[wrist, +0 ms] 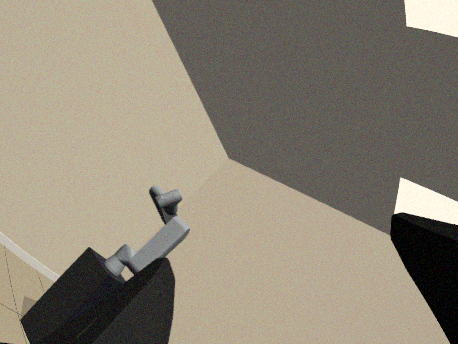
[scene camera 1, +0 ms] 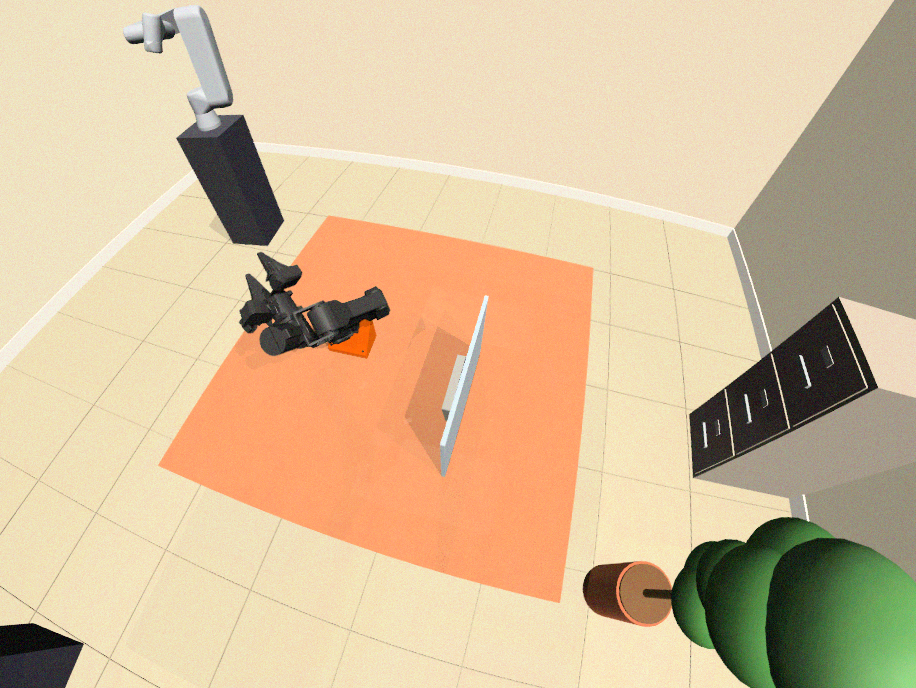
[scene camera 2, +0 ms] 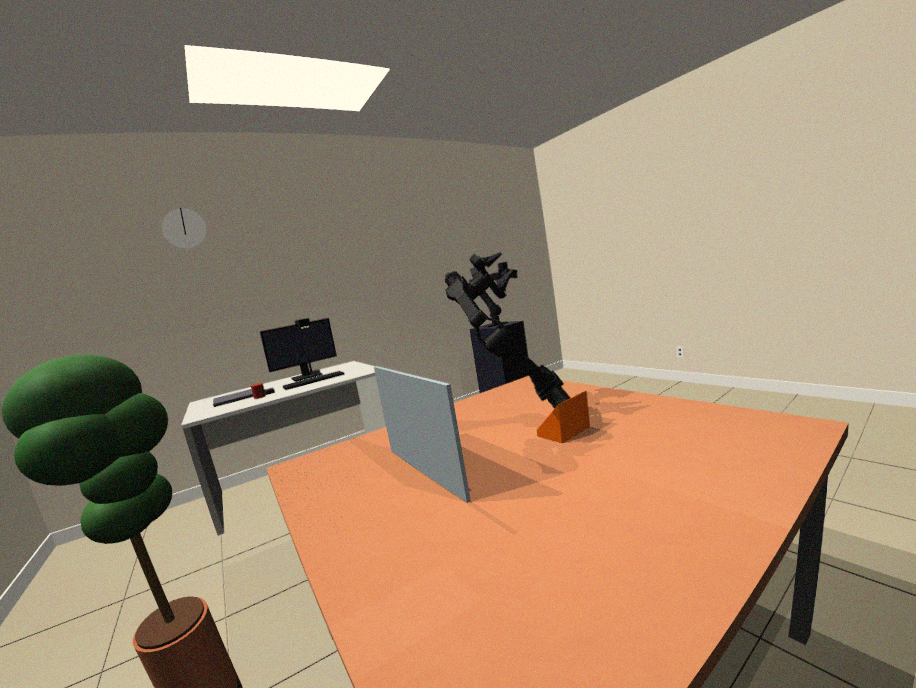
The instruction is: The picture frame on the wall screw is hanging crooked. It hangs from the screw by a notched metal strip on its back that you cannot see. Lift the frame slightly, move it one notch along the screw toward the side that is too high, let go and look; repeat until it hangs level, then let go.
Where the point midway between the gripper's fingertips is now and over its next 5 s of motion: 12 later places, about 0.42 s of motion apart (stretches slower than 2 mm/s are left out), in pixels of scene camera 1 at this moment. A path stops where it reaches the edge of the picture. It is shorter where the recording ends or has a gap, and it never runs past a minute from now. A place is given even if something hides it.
My gripper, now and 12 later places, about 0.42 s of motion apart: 252,263; 225,308; 247,381; 314,409; 375,379; 390,356; 390,357; 406,366; 415,372; 419,373; 440,378; 443,379; 448,380
